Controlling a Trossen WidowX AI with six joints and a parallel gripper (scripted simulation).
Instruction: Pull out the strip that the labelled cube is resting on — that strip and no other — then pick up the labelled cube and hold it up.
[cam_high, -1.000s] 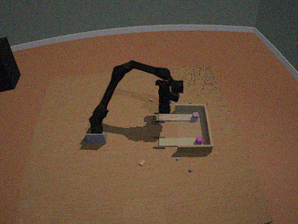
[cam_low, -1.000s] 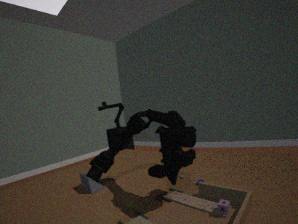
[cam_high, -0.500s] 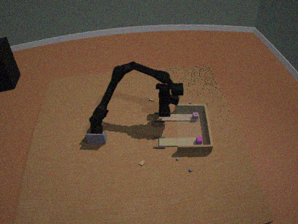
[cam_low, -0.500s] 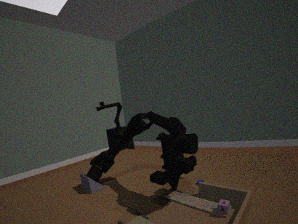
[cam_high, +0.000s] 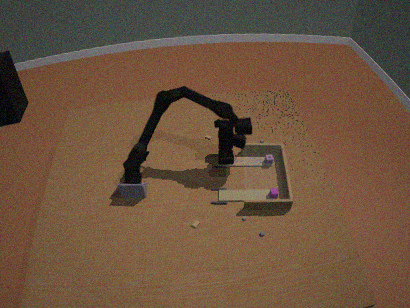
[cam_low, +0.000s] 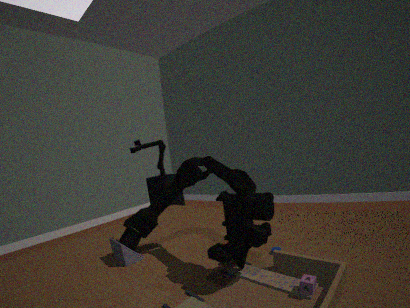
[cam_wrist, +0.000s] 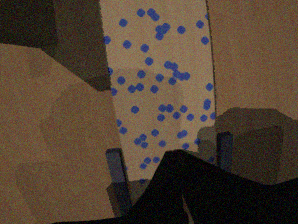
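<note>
My gripper tip is now 190 mm short of the labelled cube, 40 mm to the left of it and 10 mm below it. Also, from my gripper tip: blue piece: 60 mm ahead, 130 mm to the left.
</note>
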